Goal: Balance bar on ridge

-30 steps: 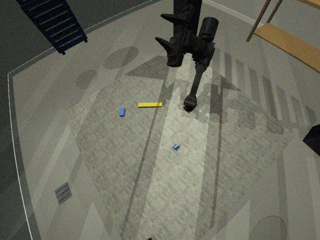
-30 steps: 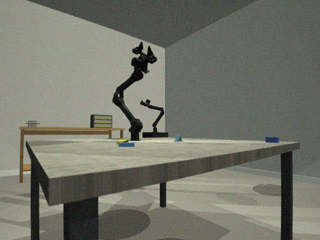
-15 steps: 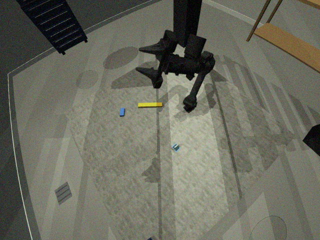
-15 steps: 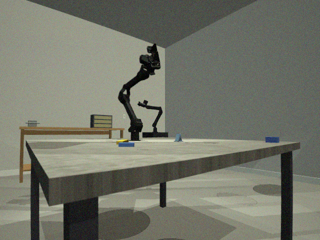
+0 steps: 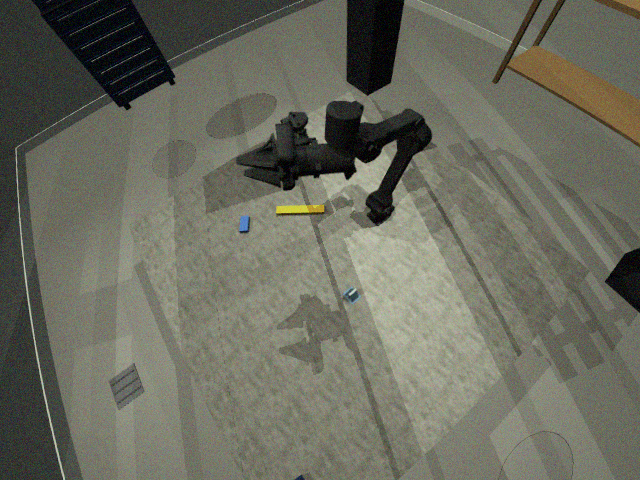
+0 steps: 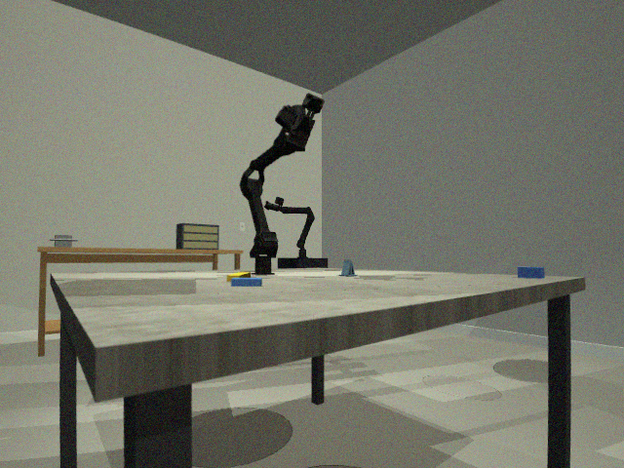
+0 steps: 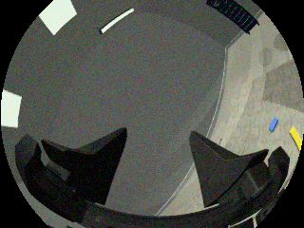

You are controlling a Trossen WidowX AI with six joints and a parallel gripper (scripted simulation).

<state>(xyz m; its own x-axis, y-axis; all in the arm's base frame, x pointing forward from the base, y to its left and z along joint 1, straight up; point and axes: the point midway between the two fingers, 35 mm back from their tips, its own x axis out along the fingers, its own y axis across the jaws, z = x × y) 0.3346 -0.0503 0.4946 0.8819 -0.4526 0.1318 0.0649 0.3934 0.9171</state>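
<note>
The yellow bar lies 490 mm below my gripper tip, 150 mm behind it and 140 mm to the right of it. Also, from my gripper tip: flat blue block (490 mm below, 230 mm to the right, 60 mm ahead).
</note>
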